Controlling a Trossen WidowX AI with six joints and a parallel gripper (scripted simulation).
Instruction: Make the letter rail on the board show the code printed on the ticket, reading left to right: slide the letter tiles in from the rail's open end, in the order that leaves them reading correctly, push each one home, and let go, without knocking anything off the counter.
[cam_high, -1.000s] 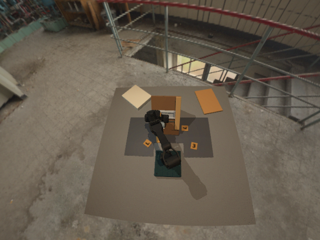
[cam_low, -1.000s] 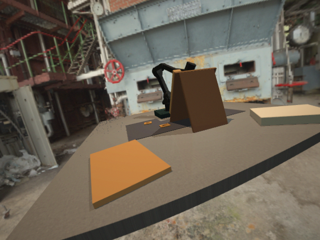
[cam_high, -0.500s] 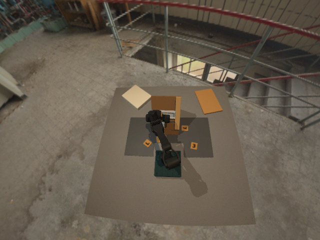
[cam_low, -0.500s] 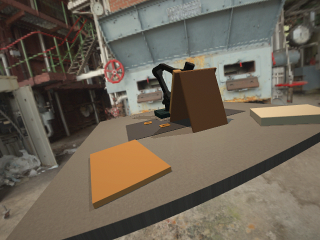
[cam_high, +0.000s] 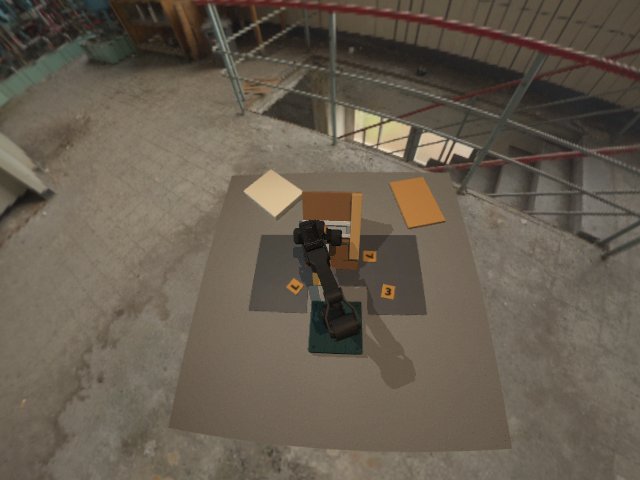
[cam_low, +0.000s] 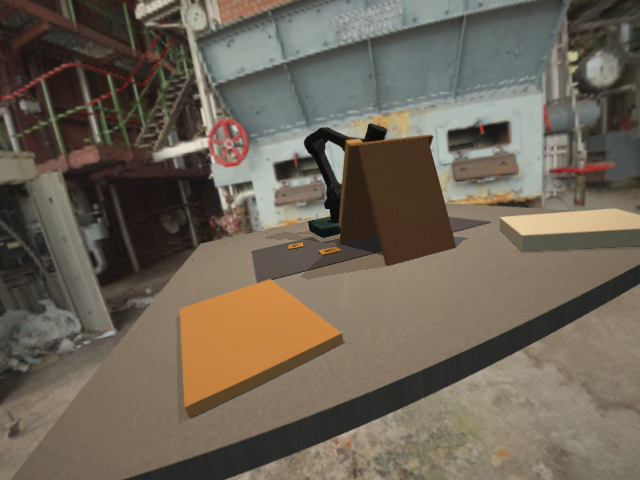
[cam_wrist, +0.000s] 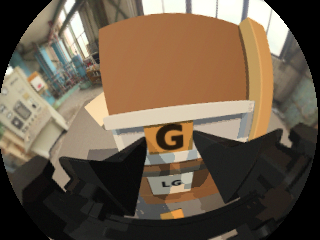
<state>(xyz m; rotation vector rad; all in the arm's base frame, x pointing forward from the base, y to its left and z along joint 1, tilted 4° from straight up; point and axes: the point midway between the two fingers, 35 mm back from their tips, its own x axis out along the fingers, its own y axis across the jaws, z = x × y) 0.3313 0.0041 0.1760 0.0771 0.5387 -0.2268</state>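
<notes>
Now: the white ticket 5 cm behind my gripper tip, 2 cm to the left of it and 9 cm below it. From my gripper tip the other things lie so: 7 tile (9 cm behind, 21 cm to the right, 17 cm below); then orange tile marked g (right at my gripper tip); then dark mat (17 cm behind, 4 cm to the right, 17 cm below).
</notes>
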